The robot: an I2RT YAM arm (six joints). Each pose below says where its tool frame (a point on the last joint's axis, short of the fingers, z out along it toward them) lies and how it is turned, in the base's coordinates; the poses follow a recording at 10 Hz.
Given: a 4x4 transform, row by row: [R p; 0 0 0 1], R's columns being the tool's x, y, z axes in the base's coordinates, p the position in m. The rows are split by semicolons.
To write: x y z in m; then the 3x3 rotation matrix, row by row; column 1 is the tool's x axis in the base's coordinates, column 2 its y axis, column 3 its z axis. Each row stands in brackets. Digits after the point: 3 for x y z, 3 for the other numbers.
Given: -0.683 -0.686 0.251 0.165; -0.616 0.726 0.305 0.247; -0.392 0.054 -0.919 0.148; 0 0 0 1
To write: [0.165 0.247 0.148], [[-0.683 -0.686 0.251], [-0.616 0.726 0.305], [-0.392 0.054 -0.919]]
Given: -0.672 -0.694 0.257 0.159; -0.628 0.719 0.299 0.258; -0.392 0.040 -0.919 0.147; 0 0 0 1
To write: [0.159 0.258 0.147], [[-0.672 -0.694 0.257], [-0.628 0.719 0.299], [-0.392 0.040 -0.919]]
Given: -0.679 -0.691 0.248 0.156; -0.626 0.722 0.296 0.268; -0.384 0.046 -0.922 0.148; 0 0 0 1
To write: [0.156 0.268 0.148], [[-0.679 -0.691 0.248], [-0.626 0.722 0.296], [-0.384 0.046 -0.922]]
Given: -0.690 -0.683 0.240 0.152; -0.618 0.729 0.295 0.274; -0.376 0.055 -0.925 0.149; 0 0 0 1
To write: [0.152 0.274 0.149], [[-0.690 -0.683 0.240], [-0.618 0.729 0.295], [-0.376 0.055 -0.925]]
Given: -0.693 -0.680 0.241 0.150; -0.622 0.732 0.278 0.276; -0.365 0.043 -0.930 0.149; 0 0 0 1
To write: [0.150 0.276 0.149], [[-0.693 -0.680 0.241], [-0.622 0.732 0.278], [-0.365 0.043 -0.930]]
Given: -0.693 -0.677 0.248 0.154; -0.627 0.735 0.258 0.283; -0.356 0.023 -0.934 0.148; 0 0 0 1
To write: [0.154 0.283 0.148], [[-0.693 -0.677 0.248], [-0.627 0.735 0.258], [-0.356 0.023 -0.934]]
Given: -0.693 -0.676 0.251 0.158; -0.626 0.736 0.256 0.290; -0.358 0.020 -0.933 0.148; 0 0 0 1
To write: [0.158 0.290 0.148], [[-0.693 -0.676 0.251], [-0.626 0.736 0.256], [-0.358 0.020 -0.933]]
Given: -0.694 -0.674 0.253 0.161; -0.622 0.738 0.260 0.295; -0.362 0.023 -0.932 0.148; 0 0 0 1
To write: [0.161 0.295 0.148], [[-0.694 -0.674 0.253], [-0.622 0.738 0.260], [-0.362 0.023 -0.932]]
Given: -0.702 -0.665 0.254 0.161; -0.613 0.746 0.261 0.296; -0.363 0.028 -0.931 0.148; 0 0 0 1
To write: [0.161 0.296 0.148], [[-0.702 -0.665 0.254], [-0.613 0.746 0.261], [-0.363 0.028 -0.931]]
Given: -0.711 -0.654 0.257 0.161; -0.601 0.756 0.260 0.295; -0.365 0.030 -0.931 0.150; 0 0 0 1
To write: [0.161 0.295 0.150], [[-0.711 -0.654 0.257], [-0.601 0.756 0.260], [-0.365 0.030 -0.931]]
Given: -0.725 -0.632 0.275 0.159; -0.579 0.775 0.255 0.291; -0.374 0.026 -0.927 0.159; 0 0 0 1
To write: [0.159 0.291 0.159], [[-0.725 -0.632 0.275], [-0.579 0.775 0.255], [-0.374 0.026 -0.927]]
